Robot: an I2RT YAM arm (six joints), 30 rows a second.
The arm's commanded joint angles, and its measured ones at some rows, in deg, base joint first. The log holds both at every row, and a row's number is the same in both.
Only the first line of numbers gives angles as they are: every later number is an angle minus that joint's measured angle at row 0.
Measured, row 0: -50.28, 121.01, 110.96, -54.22, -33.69, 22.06
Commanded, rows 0 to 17: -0.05, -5.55, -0.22, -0.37, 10.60, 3.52; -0.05, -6.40, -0.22, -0.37, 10.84, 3.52; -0.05, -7.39, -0.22, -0.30, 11.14, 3.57; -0.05, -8.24, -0.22, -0.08, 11.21, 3.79; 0.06, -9.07, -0.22, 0.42, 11.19, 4.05; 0.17, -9.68, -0.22, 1.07, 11.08, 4.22; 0.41, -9.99, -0.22, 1.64, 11.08, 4.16; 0.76, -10.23, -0.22, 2.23, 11.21, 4.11; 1.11, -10.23, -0.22, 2.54, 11.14, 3.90; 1.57, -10.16, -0.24, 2.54, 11.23, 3.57; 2.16, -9.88, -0.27, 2.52, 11.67, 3.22; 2.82, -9.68, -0.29, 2.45, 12.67, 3.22; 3.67, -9.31, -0.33, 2.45, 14.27, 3.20; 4.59, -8.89, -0.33, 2.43, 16.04, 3.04; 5.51, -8.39, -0.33, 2.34, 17.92, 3.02; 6.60, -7.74, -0.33, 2.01, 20.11, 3.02; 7.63, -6.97, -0.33, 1.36, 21.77, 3.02; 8.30, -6.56, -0.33, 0.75, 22.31, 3.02
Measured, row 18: 5.86, -8.44, -0.13, 1.38, 16.63, 3.37
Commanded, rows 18 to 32: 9.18, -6.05, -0.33, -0.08, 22.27, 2.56; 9.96, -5.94, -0.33, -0.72, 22.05, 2.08; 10.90, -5.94, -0.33, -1.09, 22.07, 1.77; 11.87, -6.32, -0.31, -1.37, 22.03, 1.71; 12.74, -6.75, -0.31, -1.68, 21.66, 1.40; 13.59, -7.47, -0.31, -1.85, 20.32, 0.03; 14.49, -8.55, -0.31, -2.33, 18.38, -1.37; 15.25, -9.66, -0.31, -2.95, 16.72, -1.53; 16.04, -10.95, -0.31, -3.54, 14.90, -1.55; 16.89, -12.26, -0.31, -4.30, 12.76, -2.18; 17.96, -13.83, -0.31, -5.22, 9.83, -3.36; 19.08, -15.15, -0.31, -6.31, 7.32, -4.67; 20.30, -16.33, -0.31, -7.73, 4.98, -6.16; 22.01, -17.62, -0.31, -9.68, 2.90, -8.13; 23.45, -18.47, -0.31, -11.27, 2.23, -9.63
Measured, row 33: 19.80, -11.67, -0.62, -9.66, 10.12, -3.47
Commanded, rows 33 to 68: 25.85, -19.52, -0.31, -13.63, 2.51, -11.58; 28.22, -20.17, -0.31, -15.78, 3.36, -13.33; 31.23, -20.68, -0.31, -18.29, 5.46, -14.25; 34.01, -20.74, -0.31, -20.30, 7.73, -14.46; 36.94, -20.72, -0.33, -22.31, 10.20, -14.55; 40.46, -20.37, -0.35, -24.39, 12.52, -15.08; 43.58, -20.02, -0.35, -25.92, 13.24, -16.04; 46.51, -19.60, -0.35, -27.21, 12.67, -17.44; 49.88, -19.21, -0.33, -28.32, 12.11, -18.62; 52.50, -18.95, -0.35, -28.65, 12.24, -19.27; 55.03, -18.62, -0.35, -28.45, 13.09, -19.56; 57.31, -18.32, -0.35, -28.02, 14.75, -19.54; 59.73, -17.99, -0.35, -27.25, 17.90, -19.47; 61.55, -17.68, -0.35, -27.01, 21.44, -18.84; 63.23, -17.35, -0.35, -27.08, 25.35, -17.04; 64.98, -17.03, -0.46, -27.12, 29.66, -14.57; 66.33, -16.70, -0.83, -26.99, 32.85, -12.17; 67.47, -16.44, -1.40, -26.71, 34.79, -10.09; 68.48, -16.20, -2.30, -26.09, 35.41, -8.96; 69.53, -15.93, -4.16, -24.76, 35.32, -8.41; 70.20, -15.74, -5.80, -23.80, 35.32, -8.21; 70.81, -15.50, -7.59, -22.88, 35.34, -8.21; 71.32, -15.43, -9.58, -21.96, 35.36, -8.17; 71.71, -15.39, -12.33, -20.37, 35.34, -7.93; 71.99, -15.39, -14.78, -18.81, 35.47, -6.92; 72.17, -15.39, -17.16, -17.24, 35.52, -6.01; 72.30, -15.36, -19.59, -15.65, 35.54, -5.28; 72.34, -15.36, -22.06, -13.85, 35.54, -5.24; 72.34, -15.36, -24.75, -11.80, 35.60, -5.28; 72.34, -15.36, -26.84, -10.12, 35.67, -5.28; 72.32, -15.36, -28.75, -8.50, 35.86, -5.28; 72.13, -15.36, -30.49, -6.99, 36.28, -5.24; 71.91, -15.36, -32.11, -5.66, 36.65, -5.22; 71.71, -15.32, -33.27, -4.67, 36.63, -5.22; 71.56, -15.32, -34.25, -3.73, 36.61, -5.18; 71.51, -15.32, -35.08, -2.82, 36.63, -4.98
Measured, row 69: 72.02, -15.15, -33.27, -4.59, 35.41, -6.01
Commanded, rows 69 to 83: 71.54, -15.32, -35.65, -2.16, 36.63, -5.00; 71.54, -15.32, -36.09, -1.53, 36.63, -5.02; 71.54, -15.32, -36.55, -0.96, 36.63, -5.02; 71.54, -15.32, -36.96, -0.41, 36.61, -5.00; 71.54, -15.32, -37.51, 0.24, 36.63, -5.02; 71.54, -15.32, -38.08, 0.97, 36.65, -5.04; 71.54, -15.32, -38.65, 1.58, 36.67, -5.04; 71.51, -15.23, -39.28, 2.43, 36.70, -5.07; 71.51, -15.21, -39.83, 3.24, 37.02, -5.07; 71.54, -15.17, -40.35, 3.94, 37.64, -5.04; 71.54, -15.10, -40.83, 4.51, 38.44, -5.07; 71.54, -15.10, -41.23, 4.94, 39.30, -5.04; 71.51, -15.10, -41.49, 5.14, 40.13, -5.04; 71.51, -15.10, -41.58, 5.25, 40.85, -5.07; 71.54, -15.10, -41.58, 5.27, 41.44, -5.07
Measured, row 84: 71.69, -15.12, -41.01, 4.75, 38.18, -5.55
